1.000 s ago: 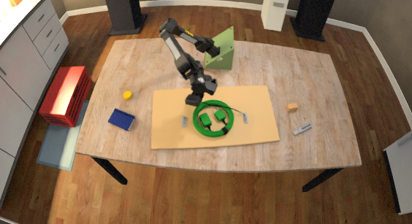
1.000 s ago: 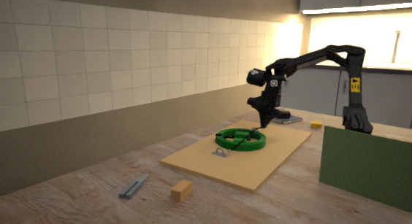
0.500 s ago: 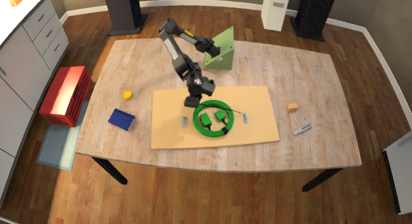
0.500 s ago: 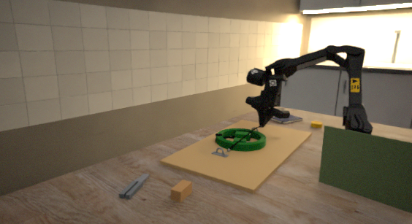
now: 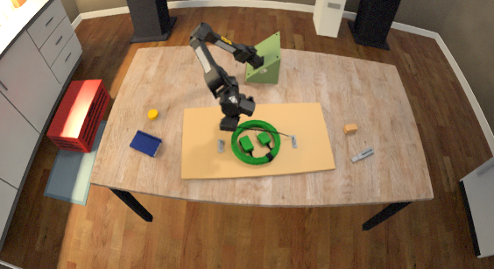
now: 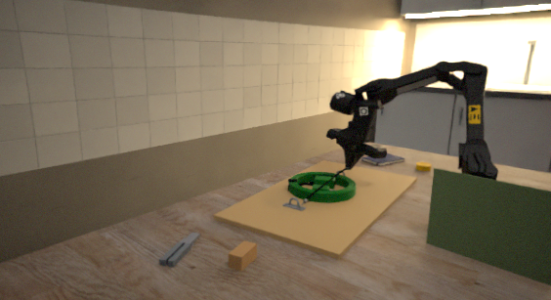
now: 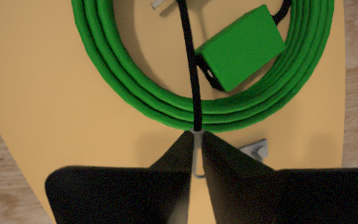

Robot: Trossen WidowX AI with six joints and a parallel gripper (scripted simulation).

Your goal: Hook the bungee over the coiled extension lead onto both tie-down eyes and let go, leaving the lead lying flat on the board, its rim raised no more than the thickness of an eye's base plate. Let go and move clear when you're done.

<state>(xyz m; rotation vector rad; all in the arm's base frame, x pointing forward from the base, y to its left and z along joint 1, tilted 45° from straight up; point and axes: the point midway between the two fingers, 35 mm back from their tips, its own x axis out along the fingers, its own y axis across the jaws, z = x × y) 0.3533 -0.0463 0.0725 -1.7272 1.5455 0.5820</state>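
Now: the coiled extension lead 4 cm ahead of my hand, 9 cm to the left of it and 7 cm below it. The rest, counted from my hand: grey clamp: 8 cm ahead, 56 cm to the left, 10 cm below; then yellow disc: 8 cm behind, 39 cm to the right, 9 cm below.
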